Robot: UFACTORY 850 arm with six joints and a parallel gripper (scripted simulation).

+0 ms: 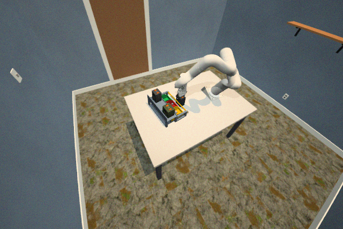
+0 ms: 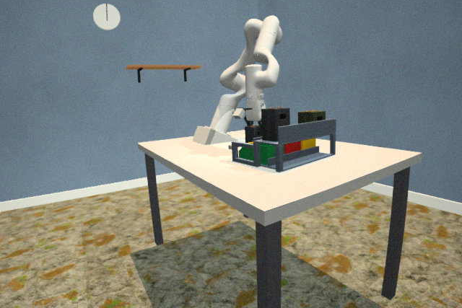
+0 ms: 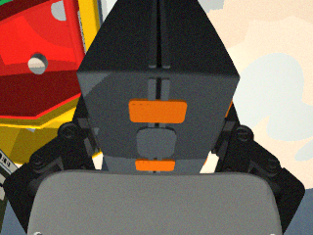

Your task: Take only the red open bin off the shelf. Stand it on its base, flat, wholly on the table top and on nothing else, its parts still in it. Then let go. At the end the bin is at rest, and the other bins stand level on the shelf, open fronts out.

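Now: the thin yellow rod 50 mm ahead of my hand, 40 mm below it and 10 mm to the left of it. From my hand the other things lie so: black box: 40 mm below; then yellow bin: 140 mm to the left, 120 mm ahead, 60 mm below; then red bin: 150 mm ahead, 60 mm below, 40 mm to the left.
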